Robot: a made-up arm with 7 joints. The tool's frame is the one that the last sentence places. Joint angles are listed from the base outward.
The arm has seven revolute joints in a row. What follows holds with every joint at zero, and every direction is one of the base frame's.
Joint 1 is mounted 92 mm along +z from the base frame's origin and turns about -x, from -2.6 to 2.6 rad.
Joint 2 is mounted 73 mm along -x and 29 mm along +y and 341 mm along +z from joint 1 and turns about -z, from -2.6 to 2.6 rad.
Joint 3 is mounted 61 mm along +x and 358 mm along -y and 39 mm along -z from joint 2 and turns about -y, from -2.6 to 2.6 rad.
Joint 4 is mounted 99 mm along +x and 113 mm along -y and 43 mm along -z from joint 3 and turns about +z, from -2.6 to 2.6 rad.
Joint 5 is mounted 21 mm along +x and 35 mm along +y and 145 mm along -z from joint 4 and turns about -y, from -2.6 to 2.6 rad.
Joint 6 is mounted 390 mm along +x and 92 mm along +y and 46 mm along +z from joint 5 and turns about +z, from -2.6 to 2.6 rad.
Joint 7 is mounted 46 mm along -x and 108 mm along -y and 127 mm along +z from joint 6 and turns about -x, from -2.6 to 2.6 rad.
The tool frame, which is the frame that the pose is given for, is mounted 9 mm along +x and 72 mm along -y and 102 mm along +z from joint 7; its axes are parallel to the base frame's.
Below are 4 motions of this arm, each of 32 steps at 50 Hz.
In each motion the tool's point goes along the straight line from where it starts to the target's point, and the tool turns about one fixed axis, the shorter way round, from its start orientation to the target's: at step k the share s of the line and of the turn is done. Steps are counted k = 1, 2, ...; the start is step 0. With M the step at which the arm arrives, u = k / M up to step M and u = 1 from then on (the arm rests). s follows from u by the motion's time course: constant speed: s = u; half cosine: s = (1 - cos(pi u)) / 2; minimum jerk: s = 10 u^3 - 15 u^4 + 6 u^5.
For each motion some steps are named. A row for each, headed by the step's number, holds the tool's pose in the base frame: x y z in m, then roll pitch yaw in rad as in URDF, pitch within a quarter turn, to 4 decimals.
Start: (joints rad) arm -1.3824 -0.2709 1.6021 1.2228 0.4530 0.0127 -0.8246
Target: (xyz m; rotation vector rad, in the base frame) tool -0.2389 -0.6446 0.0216 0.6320 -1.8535 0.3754
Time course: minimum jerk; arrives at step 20
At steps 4, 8, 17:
4: -0.0940 -0.6212 -0.0391 -2.5585 -0.8568 -2.9129
8: -0.1339 -0.6276 -0.0224 -2.6838 -0.9653 -2.8423
17: -0.2348 -0.6439 0.0199 3.0580 -1.1928 -2.4324

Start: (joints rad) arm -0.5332 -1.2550 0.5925 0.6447 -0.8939 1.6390 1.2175
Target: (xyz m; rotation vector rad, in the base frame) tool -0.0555 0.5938 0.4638 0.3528 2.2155 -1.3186
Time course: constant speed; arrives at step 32
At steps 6, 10, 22, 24, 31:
6: 0.1607 0.4208 0.5908 -1.4814 0.4601 -3.0393
10: 0.1275 0.4474 0.5713 -1.5656 0.4828 -3.0403
22: 0.0277 0.5272 0.5126 -1.8251 0.5493 -3.0566
24: 0.0110 0.5406 0.5029 -1.8695 0.5599 -3.0613
31: -0.0472 0.5871 0.4687 -2.0277 0.5955 -3.0825

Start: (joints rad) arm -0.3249 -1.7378 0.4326 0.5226 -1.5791 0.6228 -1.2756
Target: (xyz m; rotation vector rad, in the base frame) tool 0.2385 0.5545 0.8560 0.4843 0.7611 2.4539
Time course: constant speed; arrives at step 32
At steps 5, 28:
5: 0.2788 0.6921 0.2339 1.2782 0.7968 2.5438
28: 0.2445 0.5749 0.7638 0.7461 -0.0363 2.4851

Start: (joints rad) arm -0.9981 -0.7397 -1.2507 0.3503 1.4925 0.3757 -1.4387
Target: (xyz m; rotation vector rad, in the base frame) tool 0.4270 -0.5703 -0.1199 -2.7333 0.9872 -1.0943
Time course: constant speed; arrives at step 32
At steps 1, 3, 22, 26, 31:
1: 0.5525 -0.3646 0.1059 2.6788 -1.1303 0.3552
3: 0.5444 -0.3778 0.0913 2.7769 -1.1212 0.2346
22: 0.4675 -0.5039 -0.0471 -2.9217 -0.8554 -0.5701
26: 0.4513 -0.5305 -0.0762 -2.8678 -0.7772 -0.6735
31: 0.4310 -0.5637 -0.1126 -2.8205 -0.6752 -0.7850

